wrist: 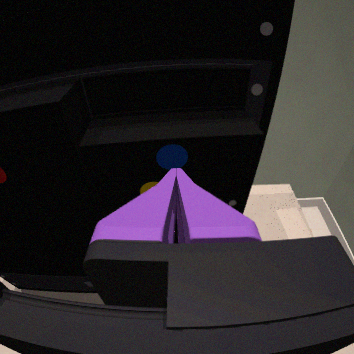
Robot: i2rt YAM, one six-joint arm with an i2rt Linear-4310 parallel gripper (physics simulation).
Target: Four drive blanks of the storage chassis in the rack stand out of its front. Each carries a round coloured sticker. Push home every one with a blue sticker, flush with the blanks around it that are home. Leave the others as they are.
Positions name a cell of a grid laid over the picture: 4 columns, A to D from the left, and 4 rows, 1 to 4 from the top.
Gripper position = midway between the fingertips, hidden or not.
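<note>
What I find in this view is my gripper (B2), along with a black rack (B2).
</note>
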